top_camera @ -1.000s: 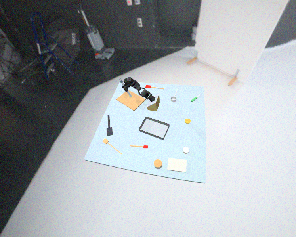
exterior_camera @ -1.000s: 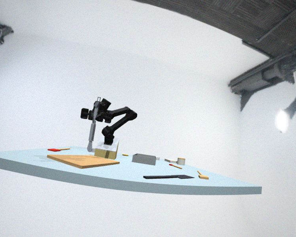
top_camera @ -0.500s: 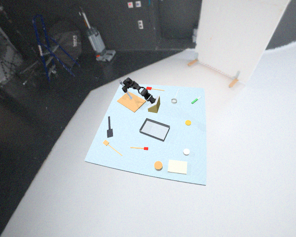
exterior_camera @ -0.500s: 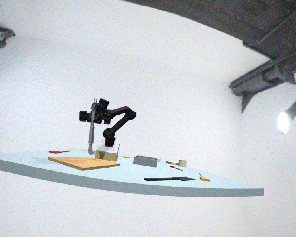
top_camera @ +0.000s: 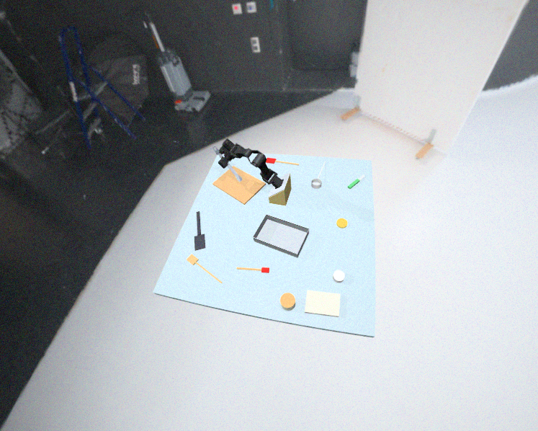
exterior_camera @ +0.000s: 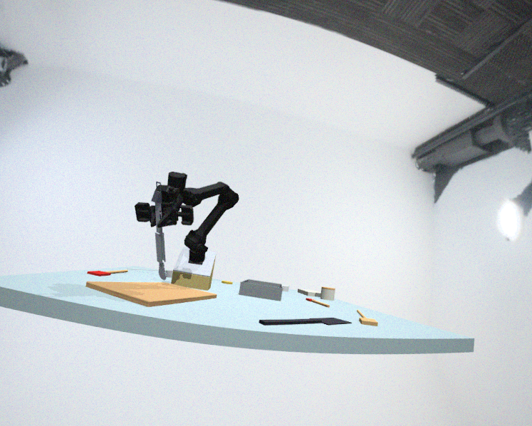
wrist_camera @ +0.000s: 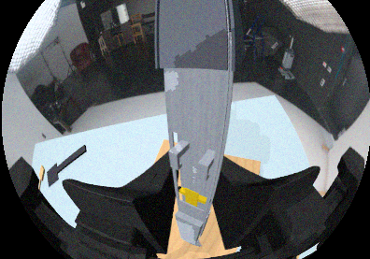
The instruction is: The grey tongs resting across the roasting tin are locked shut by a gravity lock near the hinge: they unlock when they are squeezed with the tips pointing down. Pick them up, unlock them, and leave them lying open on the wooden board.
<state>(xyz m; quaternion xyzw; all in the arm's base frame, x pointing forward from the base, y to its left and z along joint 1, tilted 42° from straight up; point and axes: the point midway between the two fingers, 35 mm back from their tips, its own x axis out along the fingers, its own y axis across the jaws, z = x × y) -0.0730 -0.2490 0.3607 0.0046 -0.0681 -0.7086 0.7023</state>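
My gripper tip is 30 mm to the right of the yellow lock piece and 10 mm below it. From my gripper tip the other things lie so: roasting tin 410 mm ahead, 550 mm to the left, 180 mm below; black spatula 490 mm ahead, 20 mm to the right, 200 mm below; wooden board 20 mm ahead, 100 mm to the left, 200 mm below.
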